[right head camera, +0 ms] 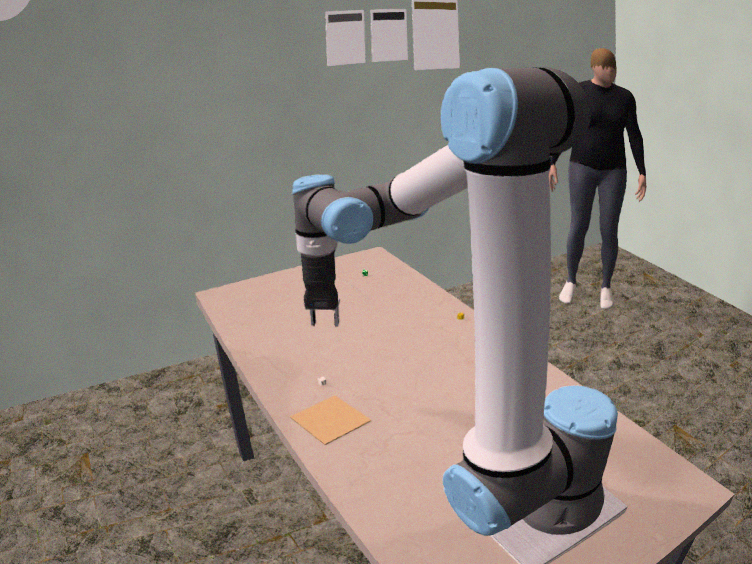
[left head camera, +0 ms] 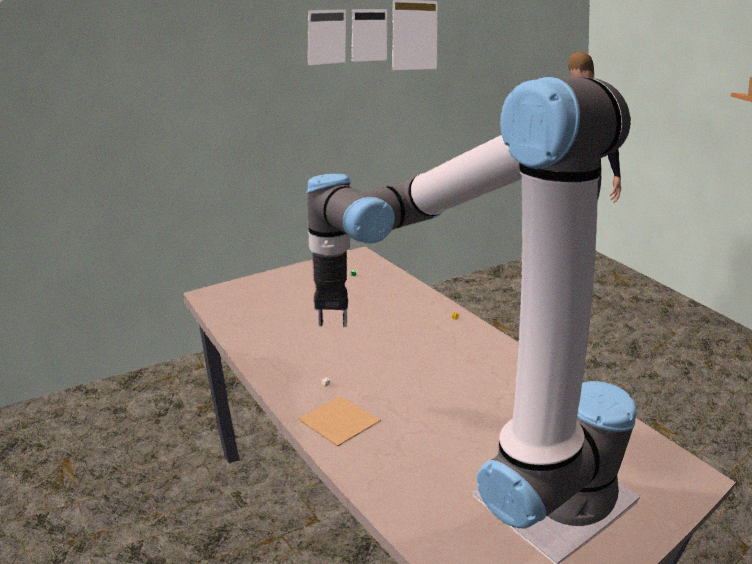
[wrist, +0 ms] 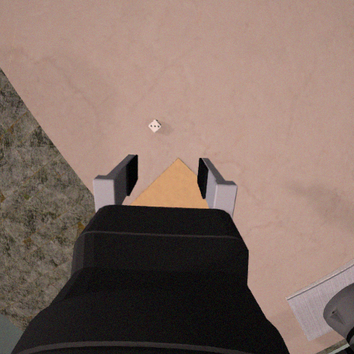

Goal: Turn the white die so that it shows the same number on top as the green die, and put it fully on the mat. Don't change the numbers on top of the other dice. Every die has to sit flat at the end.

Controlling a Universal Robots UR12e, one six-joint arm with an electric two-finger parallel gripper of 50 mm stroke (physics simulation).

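Frame: origin at the arm's base, x ahead, y left, z up, level; centimetres.
Seen in the pictures: gripper, fingertip midpoint: (right head camera: 325,324) (left head camera: 333,324); arm's base, origin of the base link: (right head camera: 560,501) (left head camera: 576,494).
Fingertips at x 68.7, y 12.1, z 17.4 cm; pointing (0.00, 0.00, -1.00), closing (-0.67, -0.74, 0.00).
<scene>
Pixels of each thing's top centre, then the offset from my fingertips to it. Level surfaces: height alone.
- small white die, middle of its top: (left head camera: 325,379) (right head camera: 321,378) dx +3.5, dy +0.5, dz -17.6 cm
- square orange mat, middle of its top: (left head camera: 339,419) (right head camera: 330,418) dx -11.0, dy +7.3, dz -18.8 cm
- green die, middle of its top: (left head camera: 353,270) (right head camera: 365,270) dx +50.7, dy -45.8, dz -17.6 cm
- yellow die, middle of its top: (right head camera: 460,313) (left head camera: 455,313) dx +7.0, dy -50.7, dz -17.6 cm
- table, its level: dz -19.2 cm
A small white die (left head camera: 326,381) (right head camera: 322,381) (wrist: 154,126) lies on the table beside the mat's far corner, off the mat. In the wrist view its visible face shows a row of three dark pips. The square orange mat (left head camera: 339,420) (right head camera: 330,419) (wrist: 172,187) lies flat, partly hidden by my gripper in the wrist view. The green die (left head camera: 353,273) (right head camera: 365,273) lies near the table's far end; its top number is too small to tell. My gripper (left head camera: 332,325) (right head camera: 324,324) (wrist: 167,168) is open and empty, pointing down, well above the table.
A yellow die (left head camera: 454,315) (right head camera: 460,315) lies near the table's right edge. The table (left head camera: 419,388) (right head camera: 413,388) also bears my arm's base on a grey plate (left head camera: 561,543) (wrist: 310,315). A person (right head camera: 607,127) stands behind the table.
</scene>
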